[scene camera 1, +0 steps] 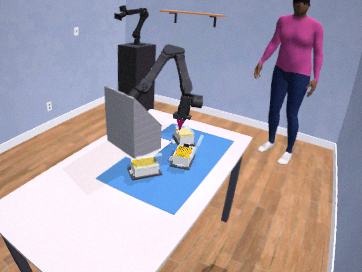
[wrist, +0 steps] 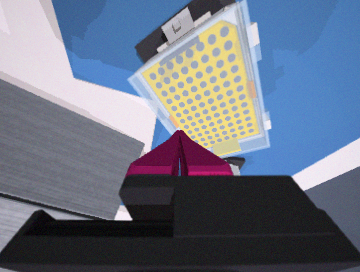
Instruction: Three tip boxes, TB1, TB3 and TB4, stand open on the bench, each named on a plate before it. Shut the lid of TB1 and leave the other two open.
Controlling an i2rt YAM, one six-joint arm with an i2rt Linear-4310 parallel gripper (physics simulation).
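Places are measured from the arm's base along level axes (x left, y back, z up), in metres.
Pixels of known places: gripper, fingertip midpoint: (scene camera 1: 179, 130) (wrist: 179, 135); arm's base, origin of the base link: (scene camera 1: 129, 102).
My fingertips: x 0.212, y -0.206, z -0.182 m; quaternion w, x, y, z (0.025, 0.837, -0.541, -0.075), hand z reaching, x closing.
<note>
For each thing: its top centre in the pictures, then the offset to it from my fingertips. Level surfaces: height alone.
- farthest tip box, middle of its top: (wrist: 196, 123) (scene camera 1: 182, 129) dx +0.022, dy -0.008, dz +0.000 m
- middle tip box, middle of its top: (scene camera 1: 184, 148) dx -0.153, dy -0.147, dz -0.002 m
- nearest tip box, middle of its top: (scene camera 1: 143, 159) dx -0.366, dy -0.055, dz -0.011 m
- blue mat, its level: dz -0.077 m
- white bench, its level: dz -0.080 m
My gripper (scene camera 1: 180, 127) (wrist: 179, 135) is shut, its magenta tips pointing down at the near edge of the farthest tip box (scene camera 1: 185, 136) (wrist: 210, 90). That box's clear lid lies over its yellow rack; whether it is fully shut or the tips touch it, I cannot tell. Its name plate (wrist: 178, 27) shows in the wrist view, but I cannot read it surely. The middle tip box (scene camera 1: 182, 156) has its clear lid (scene camera 1: 199, 142) raised at the right. The nearest tip box (scene camera 1: 145, 171) stands open, its lid (scene camera 1: 158, 156) raised behind it. Their names are too small to read.
A grey slant-topped block (scene camera 1: 131, 125) (wrist: 60, 145) stands left of the boxes, close to the arm. The boxes stand on a blue mat (scene camera 1: 172, 195) (wrist: 310, 75) on the white bench (scene camera 1: 75, 220). Another arm stands on a black pedestal (scene camera 1: 135, 70) behind, and a person (scene camera 1: 300, 50) stands beyond the bench.
</note>
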